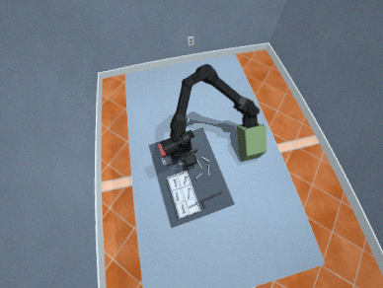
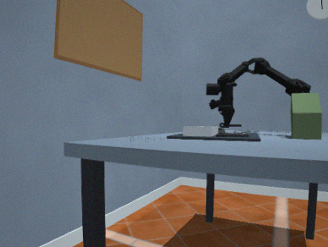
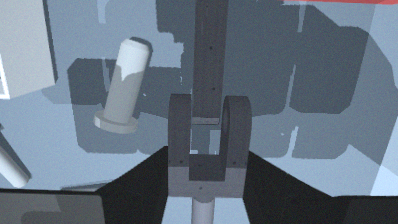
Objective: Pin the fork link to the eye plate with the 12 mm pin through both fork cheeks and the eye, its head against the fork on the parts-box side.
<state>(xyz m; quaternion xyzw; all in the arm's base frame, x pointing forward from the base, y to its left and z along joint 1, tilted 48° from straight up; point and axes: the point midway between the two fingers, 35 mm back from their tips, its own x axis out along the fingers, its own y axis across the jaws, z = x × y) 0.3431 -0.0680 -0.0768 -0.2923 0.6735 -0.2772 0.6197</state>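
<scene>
My hand is 40 mm short of the eye plate and 50 mm above it. Round my hand: thick headed pin (30 mm ahead, 50 mm to the left, 50 mm below); dark mat (20 mm ahead, 100 mm to the left, 70 mm below); thin headed pin (50 mm behind, 70 mm to the left, 60 mm below).
</scene>
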